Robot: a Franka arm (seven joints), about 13 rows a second.
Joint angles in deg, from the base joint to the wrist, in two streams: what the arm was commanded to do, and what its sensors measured. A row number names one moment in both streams.
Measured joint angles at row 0:
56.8 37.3 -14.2 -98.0 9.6 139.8 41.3
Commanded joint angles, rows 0 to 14:
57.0 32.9 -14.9 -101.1 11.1 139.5 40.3
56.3 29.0 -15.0 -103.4 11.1 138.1 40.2
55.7 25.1 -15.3 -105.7 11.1 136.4 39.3
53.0 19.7 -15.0 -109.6 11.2 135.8 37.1
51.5 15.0 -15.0 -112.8 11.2 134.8 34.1
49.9 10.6 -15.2 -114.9 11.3 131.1 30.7
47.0 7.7 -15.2 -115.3 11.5 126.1 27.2
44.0 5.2 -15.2 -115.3 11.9 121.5 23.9
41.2 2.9 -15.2 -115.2 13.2 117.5 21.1
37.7 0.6 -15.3 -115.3 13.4 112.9 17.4
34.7 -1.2 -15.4 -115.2 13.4 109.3 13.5
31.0 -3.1 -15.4 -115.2 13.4 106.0 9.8
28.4 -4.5 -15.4 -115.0 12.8 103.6 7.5
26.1 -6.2 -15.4 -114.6 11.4 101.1 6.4
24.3 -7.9 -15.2 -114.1 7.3 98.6 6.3
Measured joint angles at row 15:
26.8 -3.8 -15.9 -113.1 10.9 102.1 7.2
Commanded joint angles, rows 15 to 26:
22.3 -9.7 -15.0 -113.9 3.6 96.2 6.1
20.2 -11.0 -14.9 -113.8 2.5 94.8 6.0
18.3 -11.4 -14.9 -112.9 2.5 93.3 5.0
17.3 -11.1 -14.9 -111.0 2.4 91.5 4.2
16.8 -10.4 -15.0 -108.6 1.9 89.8 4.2
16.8 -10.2 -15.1 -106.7 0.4 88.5 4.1
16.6 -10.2 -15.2 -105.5 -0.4 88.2 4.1
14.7 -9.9 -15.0 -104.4 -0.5 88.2 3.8
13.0 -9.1 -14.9 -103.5 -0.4 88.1 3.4
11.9 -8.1 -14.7 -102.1 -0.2 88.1 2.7
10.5 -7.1 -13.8 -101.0 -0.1 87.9 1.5
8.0 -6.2 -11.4 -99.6 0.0 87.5 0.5
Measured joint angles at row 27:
11.5 -9.7 -14.6 -104.3 0.5 90.0 2.3
